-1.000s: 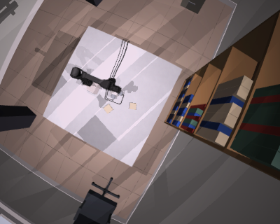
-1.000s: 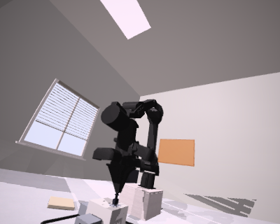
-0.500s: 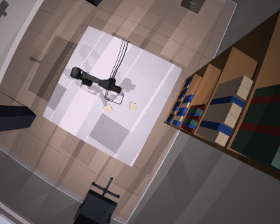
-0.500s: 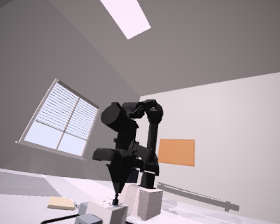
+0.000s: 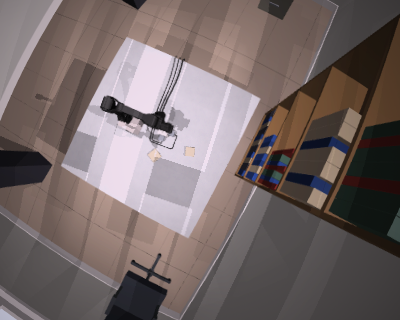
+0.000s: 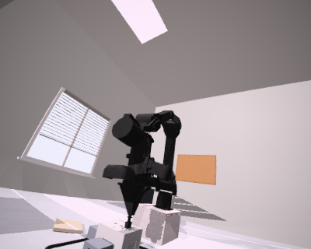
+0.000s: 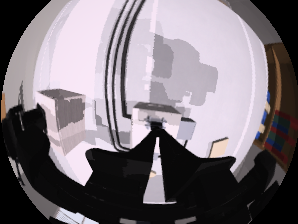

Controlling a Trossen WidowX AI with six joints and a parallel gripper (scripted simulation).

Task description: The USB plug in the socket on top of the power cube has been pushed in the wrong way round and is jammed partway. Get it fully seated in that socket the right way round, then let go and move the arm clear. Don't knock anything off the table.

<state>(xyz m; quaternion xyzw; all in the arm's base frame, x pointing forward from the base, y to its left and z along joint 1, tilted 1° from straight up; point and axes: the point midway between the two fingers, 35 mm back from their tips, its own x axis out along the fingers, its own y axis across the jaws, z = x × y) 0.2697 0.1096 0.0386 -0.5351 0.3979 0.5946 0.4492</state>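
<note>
Now: the black USB plug 20 mm below my gripper tip.
</note>
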